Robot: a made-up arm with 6 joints.
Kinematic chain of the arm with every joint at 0, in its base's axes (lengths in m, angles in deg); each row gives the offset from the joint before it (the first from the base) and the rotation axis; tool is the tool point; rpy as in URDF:
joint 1: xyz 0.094 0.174 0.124 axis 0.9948 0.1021 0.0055
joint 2: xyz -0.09 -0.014 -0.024 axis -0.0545 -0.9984 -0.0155
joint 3: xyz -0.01 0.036 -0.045 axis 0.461 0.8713 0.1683
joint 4: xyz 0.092 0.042 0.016 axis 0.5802 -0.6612 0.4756
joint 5: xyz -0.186 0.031 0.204 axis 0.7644 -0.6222 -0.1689
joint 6: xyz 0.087 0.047 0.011 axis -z
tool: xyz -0.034 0.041 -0.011 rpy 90 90 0
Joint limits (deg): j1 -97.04..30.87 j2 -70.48..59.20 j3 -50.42..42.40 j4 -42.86..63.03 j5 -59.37..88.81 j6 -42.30..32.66
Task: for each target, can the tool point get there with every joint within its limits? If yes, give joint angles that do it. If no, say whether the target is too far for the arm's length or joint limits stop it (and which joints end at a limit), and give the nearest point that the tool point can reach.
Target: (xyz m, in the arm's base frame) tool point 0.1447 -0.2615 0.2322
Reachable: no: joint limits stop it (at a limit: joint 1, joint 3, joint 5, joint 6) | nearest point 0.0890 -0.0506 0.1983 | short by 0.221 m
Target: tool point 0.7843 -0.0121 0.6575
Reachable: no: too far | nearest point 0.2964 0.2027 0.3642 | short by 0.608 m
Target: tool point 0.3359 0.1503 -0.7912
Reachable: no: too far | nearest point 0.2038 0.2181 -0.2382 | short by 0.573 m
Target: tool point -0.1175 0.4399 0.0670
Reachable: yes | joints -29.75 25.27 -21.20 -7.61 15.79 25.89
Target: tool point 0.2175 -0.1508 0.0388
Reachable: no: joint limits stop it (at a limit: joint 2, joint 3, joint 5, joint 6) | nearest point 0.1470 -0.0248 0.0723 | short by 0.148 m
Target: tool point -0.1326 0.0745 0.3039
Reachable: yes | joints 16.15 -28.39 -14.43 42.93 69.05 19.49
